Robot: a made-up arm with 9 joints. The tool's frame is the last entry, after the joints.
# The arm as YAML. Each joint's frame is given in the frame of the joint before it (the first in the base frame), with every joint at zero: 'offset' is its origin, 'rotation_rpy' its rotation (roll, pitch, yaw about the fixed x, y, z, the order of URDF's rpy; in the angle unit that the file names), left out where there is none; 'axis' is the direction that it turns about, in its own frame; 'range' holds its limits. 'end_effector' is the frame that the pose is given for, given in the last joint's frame.
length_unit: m
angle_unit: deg
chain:
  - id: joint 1
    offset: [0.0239, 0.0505, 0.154]
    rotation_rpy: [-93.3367, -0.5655, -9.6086]
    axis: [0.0, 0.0, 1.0]
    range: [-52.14, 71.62]
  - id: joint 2
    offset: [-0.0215, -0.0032, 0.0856]
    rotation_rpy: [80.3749, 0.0, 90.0]
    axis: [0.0, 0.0, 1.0]
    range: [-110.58, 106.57]
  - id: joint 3
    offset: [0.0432, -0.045, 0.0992]
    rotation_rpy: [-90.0, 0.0, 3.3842]
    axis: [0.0, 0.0, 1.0]
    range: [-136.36, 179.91]
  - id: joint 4
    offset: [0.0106, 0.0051, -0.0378]
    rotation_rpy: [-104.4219, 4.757, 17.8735]
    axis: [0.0, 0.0, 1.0]
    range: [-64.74, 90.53]
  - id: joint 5
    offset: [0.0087, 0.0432, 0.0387]
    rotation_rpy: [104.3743, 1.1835, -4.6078]
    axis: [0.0, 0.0, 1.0]
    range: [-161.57, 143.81]
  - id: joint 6
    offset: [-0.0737, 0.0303, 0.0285]
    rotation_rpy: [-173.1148, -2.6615, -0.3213]
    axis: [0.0, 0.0, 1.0]
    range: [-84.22, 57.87]
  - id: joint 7
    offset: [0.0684, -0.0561, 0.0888]
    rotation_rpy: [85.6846, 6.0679, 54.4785]
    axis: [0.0, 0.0, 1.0]
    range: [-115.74, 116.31]
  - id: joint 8
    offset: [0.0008, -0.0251, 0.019]
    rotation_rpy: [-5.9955, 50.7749, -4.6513]
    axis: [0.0, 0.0, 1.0]
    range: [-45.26, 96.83]
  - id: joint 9
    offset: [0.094, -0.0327, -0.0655]
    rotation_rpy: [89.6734, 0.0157, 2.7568]
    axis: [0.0, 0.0, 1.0]
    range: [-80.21, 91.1]
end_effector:
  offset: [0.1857, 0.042, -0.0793]
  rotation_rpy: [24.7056, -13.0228, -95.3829]
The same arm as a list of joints. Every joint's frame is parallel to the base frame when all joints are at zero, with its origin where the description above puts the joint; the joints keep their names.
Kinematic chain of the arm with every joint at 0, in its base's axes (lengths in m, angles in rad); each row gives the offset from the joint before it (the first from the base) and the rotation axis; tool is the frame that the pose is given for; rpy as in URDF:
joint 1: xyz 0.0239 0.0505 0.154 axis 0.167201 0.984204 -0.0582
joint 2: xyz -0.0069 0.088 -0.002 axis +x
joint 3: xyz 0.0992 -0.0475 -0.0405 axis +y
joint 4: xyz -0.0051 -0.0378 -0.0106 axis -0.915406 -0.248202 0.316902
joint 5: xyz -0.0268 -0.052 0.004 axis +y
joint 6: xyz -0.0062 0.0285 0.0794 axis -0.128202 -0.991717 -0.0078
joint 7: xyz -0.085 -0.0782 -0.0487 axis -0.79679 0.0323 -0.603392
joint 8: xyz -0.0145 0.0257 -0.0109 axis -0.032199 0.0057 -0.999465
joint 9: xyz 0.0944 0.0368 0.0627 axis +y
tool: xyz 0.1843 -0.0793 -0.0479 rpy -2.9793 -1.3353 1.8326
Joint limits (rad, base to tool): -0.91..1.25 -1.93..1.86 -2.3799..3.14 -1.1299..1.58 -2.8199..2.51 -1.4699..1.01 -2.02..2.03 -0.7899..1.69 -1.3999..1.59

